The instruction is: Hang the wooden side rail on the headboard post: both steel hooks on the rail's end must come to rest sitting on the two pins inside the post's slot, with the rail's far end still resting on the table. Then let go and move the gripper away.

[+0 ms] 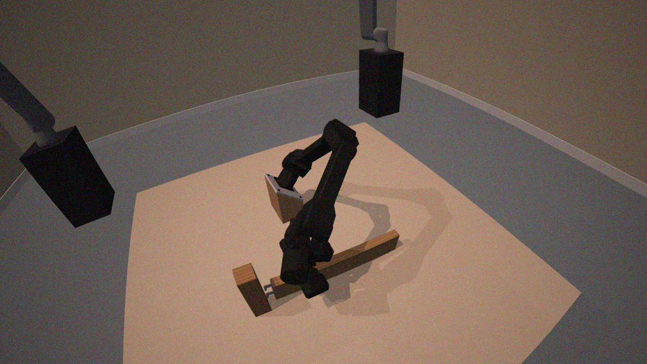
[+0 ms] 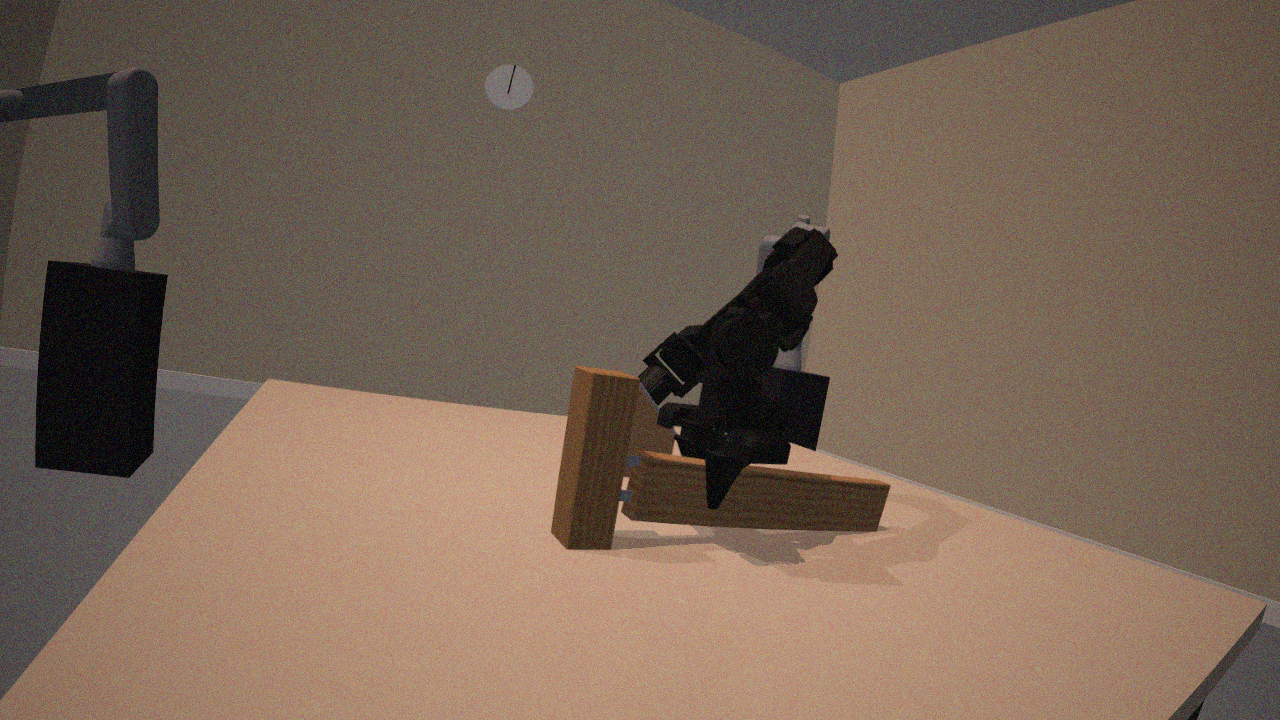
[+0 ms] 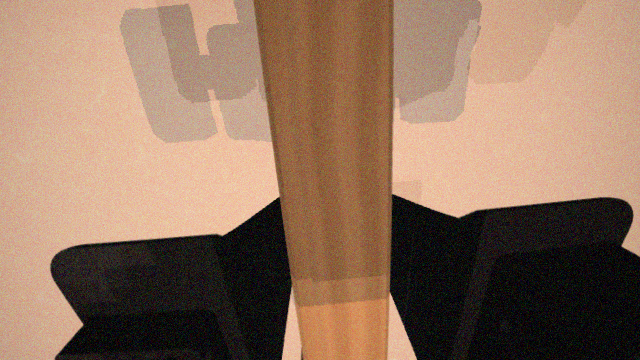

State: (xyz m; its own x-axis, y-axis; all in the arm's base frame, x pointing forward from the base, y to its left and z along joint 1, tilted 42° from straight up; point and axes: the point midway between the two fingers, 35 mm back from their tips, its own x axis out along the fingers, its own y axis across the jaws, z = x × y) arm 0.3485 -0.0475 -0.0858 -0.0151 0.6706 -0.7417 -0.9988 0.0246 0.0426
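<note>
My gripper tip is now 140 mm to the left of the headboard post, 40 mm below it and 10 mm past it.
</note>
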